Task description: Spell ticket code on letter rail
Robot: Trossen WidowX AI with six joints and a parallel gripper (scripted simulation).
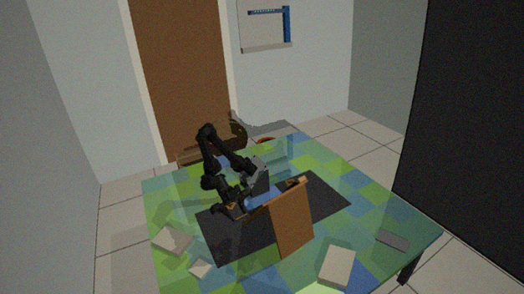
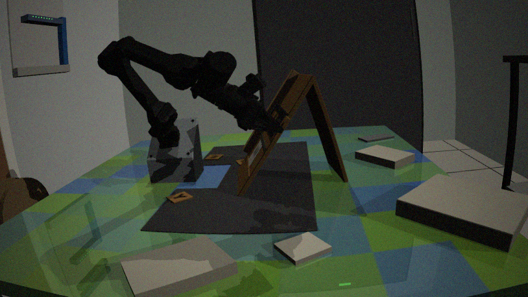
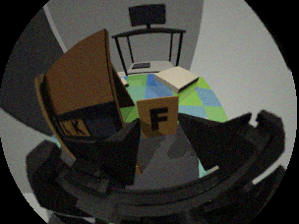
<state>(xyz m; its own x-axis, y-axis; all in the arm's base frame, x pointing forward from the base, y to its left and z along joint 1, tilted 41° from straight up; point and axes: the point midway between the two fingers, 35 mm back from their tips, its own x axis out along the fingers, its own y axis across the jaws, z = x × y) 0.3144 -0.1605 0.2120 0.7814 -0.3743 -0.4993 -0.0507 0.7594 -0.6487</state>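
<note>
The orange letter tile marked l is 220 mm to the left of my gripper tip and 10 mm behind it. Round my gripper tip: dark mat: 240 mm to the left, 180 mm below, 140 mm behind; white ticket: 170 mm to the left, 90 mm below, 70 mm behind; orange letter tile marked f: right at my gripper tip.
</note>
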